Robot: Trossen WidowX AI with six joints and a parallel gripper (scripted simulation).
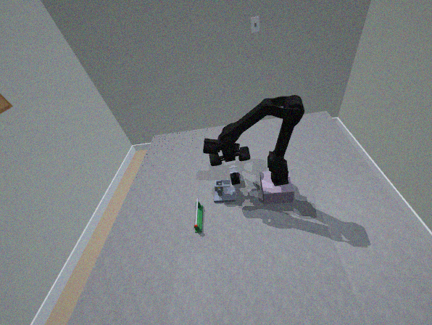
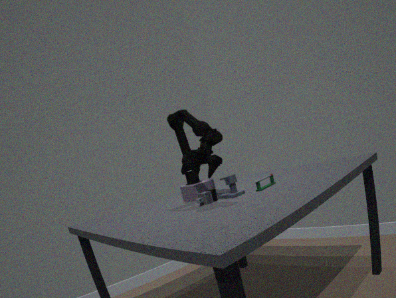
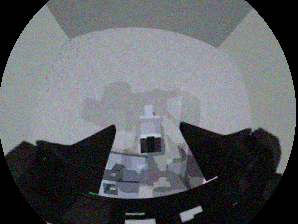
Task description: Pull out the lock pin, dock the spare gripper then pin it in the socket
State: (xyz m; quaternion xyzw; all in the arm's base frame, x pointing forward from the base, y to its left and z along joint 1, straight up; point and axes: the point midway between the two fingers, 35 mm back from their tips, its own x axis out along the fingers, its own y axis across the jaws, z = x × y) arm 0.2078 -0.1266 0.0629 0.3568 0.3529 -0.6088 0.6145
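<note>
Right now the spare gripper is 90 mm below my gripper tip and 10 mm behind it. Round my gripper tip: socket (120 mm to the left, 70 mm below, 60 mm ahead); green cradle (230 mm to the left, 190 mm ahead, 100 mm below).
</note>
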